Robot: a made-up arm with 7 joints. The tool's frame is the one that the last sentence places.
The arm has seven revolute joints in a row. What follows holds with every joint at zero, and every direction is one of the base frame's. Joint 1 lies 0.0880 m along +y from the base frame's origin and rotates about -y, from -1.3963 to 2.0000 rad. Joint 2 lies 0.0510 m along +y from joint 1 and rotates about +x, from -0.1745 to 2.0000 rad. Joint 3 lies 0.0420 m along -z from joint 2 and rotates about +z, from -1.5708 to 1.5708 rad. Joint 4 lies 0.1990 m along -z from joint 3 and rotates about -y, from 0.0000 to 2.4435 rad. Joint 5 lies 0.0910 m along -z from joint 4 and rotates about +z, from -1.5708 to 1.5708 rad. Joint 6 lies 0.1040 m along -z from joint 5 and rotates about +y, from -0.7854 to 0.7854 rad. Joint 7 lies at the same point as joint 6 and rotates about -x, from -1.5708 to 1.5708 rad. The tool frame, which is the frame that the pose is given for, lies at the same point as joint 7; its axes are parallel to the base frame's.
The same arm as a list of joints. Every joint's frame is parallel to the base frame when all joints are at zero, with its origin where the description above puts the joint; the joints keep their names.
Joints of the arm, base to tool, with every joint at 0 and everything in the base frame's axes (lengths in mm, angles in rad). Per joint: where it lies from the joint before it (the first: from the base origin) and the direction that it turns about. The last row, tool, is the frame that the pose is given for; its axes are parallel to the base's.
joint 1: axis 0 -1 0 origin 0 88 0
joint 2: axis 1 0 0 origin 0 51 0
joint 3: axis 0 0 1 origin 0 0 -42
joint 4: axis 0 -1 0 origin 0 0 -199
joint 5: axis 0 0 1 origin 0 0 -91
joint 6: axis 0 1 0 origin 0 0 -104
joint 7: axis -1 0 0 origin 0 0 0
tool: origin 0 0 0
Joint limits (rad, base to tool): -1.3963..2 -0.1745..2 -1.5708..1.5708 0..2.4435 -1.5708..1.5708 -0.7854..0.7854 -1.5708..1.5708

